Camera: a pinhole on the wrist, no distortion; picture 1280 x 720 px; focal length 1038.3 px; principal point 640.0 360.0 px. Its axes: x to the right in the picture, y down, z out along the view. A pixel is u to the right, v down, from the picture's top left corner.
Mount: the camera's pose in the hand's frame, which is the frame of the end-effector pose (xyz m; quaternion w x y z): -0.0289 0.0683 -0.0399 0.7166 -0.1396 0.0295 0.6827
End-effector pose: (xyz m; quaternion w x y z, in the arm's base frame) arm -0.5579 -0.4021 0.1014 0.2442 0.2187 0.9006 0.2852
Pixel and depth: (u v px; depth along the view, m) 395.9 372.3 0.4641
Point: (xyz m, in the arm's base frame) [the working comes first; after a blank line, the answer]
In the camera's frame: -0.1091 0.0055 0.4641

-0.2097 -0.2311 -0.1264
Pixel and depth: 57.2 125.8 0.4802
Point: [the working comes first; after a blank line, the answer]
In the camera's frame: -0.2695 -0.1083 0.4802

-0.2870 -0.2642 -0.3049
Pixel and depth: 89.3 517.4 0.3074
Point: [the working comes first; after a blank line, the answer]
In the camera's frame: -0.1630 0.0466 0.3074

-0.2974 -0.3668 -0.0713
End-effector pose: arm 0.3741 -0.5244 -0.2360 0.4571 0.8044 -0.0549 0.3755
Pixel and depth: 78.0 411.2 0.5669
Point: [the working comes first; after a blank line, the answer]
In the camera's frame: -0.3068 0.0280 0.5669

0.6157 -0.9556 -0.5767
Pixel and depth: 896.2 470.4 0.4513
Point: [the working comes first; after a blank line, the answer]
In the camera's frame: 0.1114 0.0480 0.4513

0.3529 -1.0030 -0.2341
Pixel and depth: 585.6 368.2 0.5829
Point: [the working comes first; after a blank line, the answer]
In the camera's frame: -0.0305 0.0046 0.5829

0.5012 -1.0668 -0.3493
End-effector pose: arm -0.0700 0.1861 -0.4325 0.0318 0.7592 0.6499 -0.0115
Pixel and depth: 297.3 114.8 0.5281
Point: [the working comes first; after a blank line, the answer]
In the camera's frame: -0.1743 -0.1247 0.5281

-0.0345 0.1536 -0.9580
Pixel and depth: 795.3 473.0 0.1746
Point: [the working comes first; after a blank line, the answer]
In the camera's frame: 0.0261 0.0190 0.1746

0.0562 0.0869 -0.5419
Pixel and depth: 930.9 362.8 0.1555
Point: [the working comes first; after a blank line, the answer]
In the camera's frame: 0.0436 0.0004 0.1555

0.0708 0.1084 -0.5235
